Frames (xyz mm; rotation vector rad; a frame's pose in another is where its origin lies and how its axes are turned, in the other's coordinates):
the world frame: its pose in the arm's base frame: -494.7 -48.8 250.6 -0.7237 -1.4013 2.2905
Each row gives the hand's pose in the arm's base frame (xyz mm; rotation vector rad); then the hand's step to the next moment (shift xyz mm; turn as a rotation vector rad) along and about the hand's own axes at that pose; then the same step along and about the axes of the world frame.
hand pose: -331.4 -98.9 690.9 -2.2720 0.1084 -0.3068
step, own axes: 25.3 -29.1 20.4 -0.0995 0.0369 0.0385
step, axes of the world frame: -10.5 -26.4 -33.1 0.0972 0.0567 0.0088
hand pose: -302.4 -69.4 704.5 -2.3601 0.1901 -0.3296
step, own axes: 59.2 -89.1 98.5 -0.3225 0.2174 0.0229
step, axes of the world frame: -9.8 -57.7 -133.1 0.2667 0.2428 0.1472
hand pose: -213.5 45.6 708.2 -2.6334 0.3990 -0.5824
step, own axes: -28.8 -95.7 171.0 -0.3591 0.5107 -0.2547
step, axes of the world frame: 51.0 27.5 -189.4 0.2348 0.3227 0.5435
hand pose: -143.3 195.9 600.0 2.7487 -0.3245 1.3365
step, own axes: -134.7 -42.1 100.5 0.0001 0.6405 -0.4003
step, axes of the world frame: 60.6 128.0 -99.8 -0.0008 0.0624 0.7527
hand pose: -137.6 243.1 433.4 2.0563 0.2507 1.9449
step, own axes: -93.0 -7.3 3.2 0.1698 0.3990 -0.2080
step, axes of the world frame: 10.5 91.4 -15.5 -0.0524 -0.1278 0.4607
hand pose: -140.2 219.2 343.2 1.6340 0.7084 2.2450
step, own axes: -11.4 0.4 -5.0 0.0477 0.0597 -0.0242
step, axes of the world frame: -0.6 12.3 1.7 -0.0052 -0.0423 0.0679
